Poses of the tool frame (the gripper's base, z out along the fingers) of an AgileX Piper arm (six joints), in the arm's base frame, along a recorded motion.
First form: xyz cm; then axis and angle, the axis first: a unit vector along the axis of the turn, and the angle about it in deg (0 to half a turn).
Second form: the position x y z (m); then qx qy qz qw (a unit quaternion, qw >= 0). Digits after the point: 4 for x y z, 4 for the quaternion.
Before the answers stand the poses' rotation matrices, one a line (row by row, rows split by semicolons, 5 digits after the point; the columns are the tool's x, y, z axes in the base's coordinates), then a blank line. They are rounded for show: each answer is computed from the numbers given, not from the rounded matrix.
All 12 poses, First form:
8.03 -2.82 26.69 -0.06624 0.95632 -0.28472 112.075
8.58 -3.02 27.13 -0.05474 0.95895 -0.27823 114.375
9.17 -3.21 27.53 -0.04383 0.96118 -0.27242 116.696
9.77 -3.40 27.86 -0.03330 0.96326 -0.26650 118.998
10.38 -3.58 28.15 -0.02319 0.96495 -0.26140 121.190
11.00 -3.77 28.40 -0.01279 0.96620 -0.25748 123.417
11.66 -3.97 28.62 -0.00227 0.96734 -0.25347 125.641
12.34 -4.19 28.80 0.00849 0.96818 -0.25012 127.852
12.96 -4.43 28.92 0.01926 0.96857 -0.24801 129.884
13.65 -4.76 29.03 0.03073 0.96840 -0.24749 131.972
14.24 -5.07 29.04 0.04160 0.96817 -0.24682 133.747
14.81 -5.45 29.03 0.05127 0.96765 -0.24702 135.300
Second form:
-0.36978 0.17669 0.91216; -0.35100 0.88243 -0.31323; -0.86027 -0.43600 -0.26429
-0.40847 0.17927 0.89499; -0.32759 0.88641 -0.32706; -0.85196 -0.42679 -0.30335
-0.44647 0.18233 0.87602; -0.30444 0.88966 -0.34032; -0.84142 -0.41864 -0.34170
-0.48313 0.18546 0.85568; -0.28072 0.89290 -0.35203; -0.82933 -0.41028 -0.37933
-0.51706 0.18965 0.83467; -0.25758 0.89547 -0.36303; -0.81627 -0.40271 -0.41416
-0.55047 0.19575 0.81158; -0.23408 0.89694 -0.37511; -0.80136 -0.39646 -0.44792
-0.58270 0.20252 0.78705; -0.20947 0.89831 -0.38622; -0.78523 -0.38991 -0.48102
-0.61351 0.21076 0.76105; -0.18423 0.89894 -0.39746; -0.76790 -0.38405 -0.51268
-0.64063 0.22092 0.73538; -0.15969 0.89844 -0.40903; -0.75106 -0.37947 -0.54029
-0.66719 0.23366 0.70729; -0.13434 0.89621 -0.42280; -0.73267 -0.37711 -0.56655
-0.68855 0.24643 0.68204; -0.11018 0.89403 -0.43425; -0.71677 -0.37415 -0.58843
-0.70630 0.25863 0.65898; -0.08888 0.89111 -0.44500; -0.70231 -0.37287 -0.60641

0.0803 -0.0282 0.2669 -0.0549 0.7932 -0.2361 0.5587
0.0858 -0.0302 0.2713 -0.0460 0.8060 -0.2338 0.5419
0.0917 -0.0321 0.2753 -0.0373 0.8182 -0.2319 0.5248
0.0977 -0.0340 0.2786 -0.0287 0.8300 -0.2296 0.5076
0.1038 -0.0358 0.2815 -0.0202 0.8406 -0.2277 0.4910
0.1100 -0.0377 0.2840 -0.0113 0.8508 -0.2267 0.4740
0.1166 -0.0397 0.2862 -0.0020 0.8605 -0.2255 0.4568
0.1234 -0.0419 0.2880 0.0076 0.8696 -0.2247 0.4395
0.1296 -0.0443 0.2892 0.0174 0.8774 -0.2247 0.4235
0.1365 -0.0476 0.2903 0.0281 0.8846 -0.2261 0.4070
0.1424 -0.0507 0.2904 0.0383 0.8904 -0.2270 0.3928
0.1481 -0.0545 0.2903 0.0474 0.8950 -0.2285 0.3803

